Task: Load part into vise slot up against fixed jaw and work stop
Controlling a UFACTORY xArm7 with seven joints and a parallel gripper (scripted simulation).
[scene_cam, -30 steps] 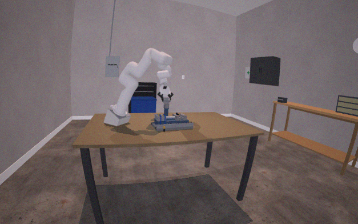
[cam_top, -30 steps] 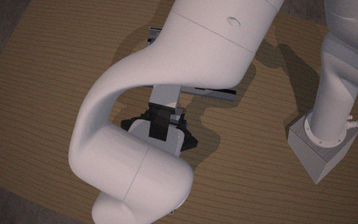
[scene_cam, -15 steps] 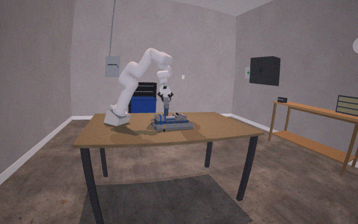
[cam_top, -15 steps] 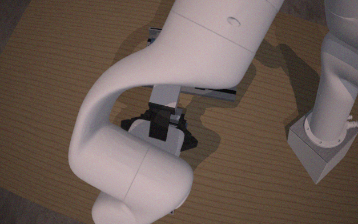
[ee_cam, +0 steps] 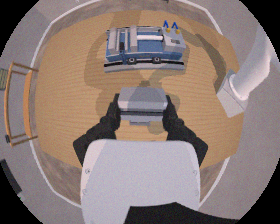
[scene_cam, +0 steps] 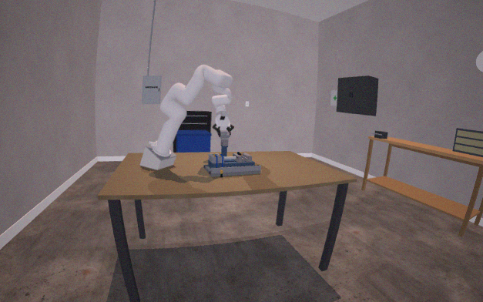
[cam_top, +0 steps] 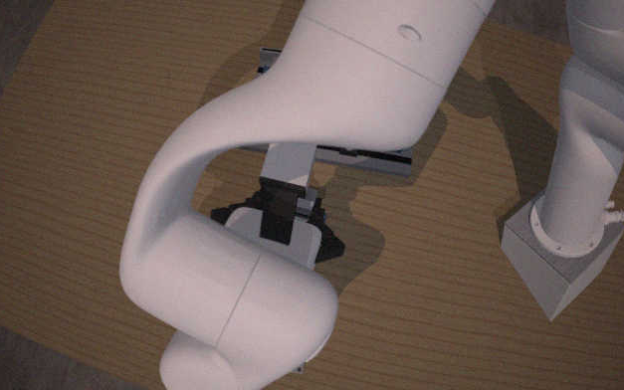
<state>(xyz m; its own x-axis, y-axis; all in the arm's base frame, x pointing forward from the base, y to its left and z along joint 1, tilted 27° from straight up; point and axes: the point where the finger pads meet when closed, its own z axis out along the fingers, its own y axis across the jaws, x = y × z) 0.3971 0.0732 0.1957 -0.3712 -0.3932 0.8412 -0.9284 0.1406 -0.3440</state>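
Now: the part right at my hand. The rest, counted from my hand: work stop post 160 mm to the right, 130 mm below, 20 mm ahead; then work stop 180 mm to the right, 100 mm below, 10 mm ahead; then moving jaw 220 mm to the right, 110 mm below, 30 mm behind.
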